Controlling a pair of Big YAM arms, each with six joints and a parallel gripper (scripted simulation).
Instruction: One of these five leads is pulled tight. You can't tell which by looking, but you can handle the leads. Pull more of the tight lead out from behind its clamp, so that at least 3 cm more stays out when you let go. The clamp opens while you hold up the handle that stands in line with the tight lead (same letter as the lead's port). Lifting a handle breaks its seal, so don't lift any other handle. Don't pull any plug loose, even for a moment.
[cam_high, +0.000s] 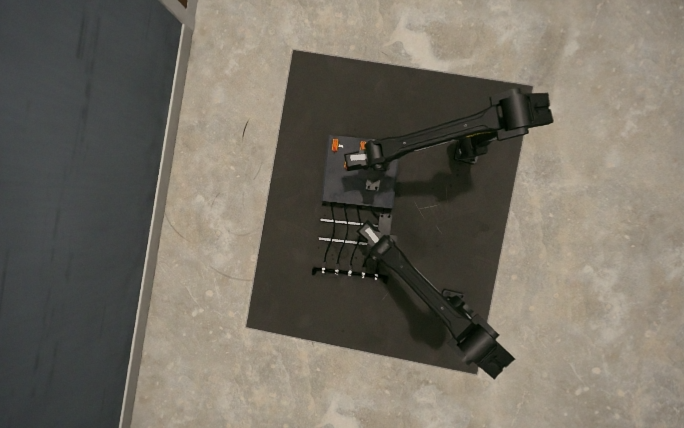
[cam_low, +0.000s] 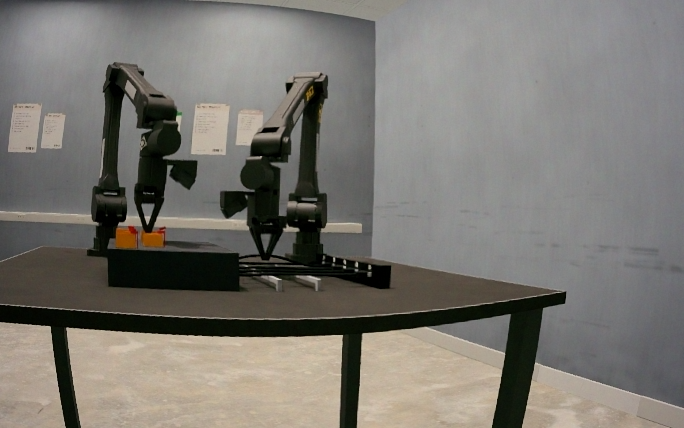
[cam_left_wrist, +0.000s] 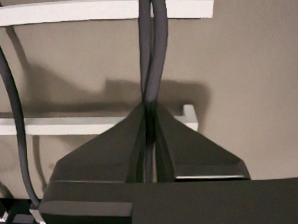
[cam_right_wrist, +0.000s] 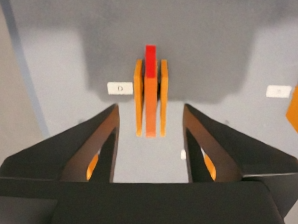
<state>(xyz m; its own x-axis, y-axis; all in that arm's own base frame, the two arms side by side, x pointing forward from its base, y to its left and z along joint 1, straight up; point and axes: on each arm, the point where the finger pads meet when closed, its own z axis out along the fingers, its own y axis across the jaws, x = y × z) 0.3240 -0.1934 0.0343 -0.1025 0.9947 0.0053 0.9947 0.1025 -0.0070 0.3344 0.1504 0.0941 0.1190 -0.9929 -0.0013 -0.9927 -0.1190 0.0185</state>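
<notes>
Now: the orange handle 3 cm below my right hand and 1 cm to the left of it.
</notes>
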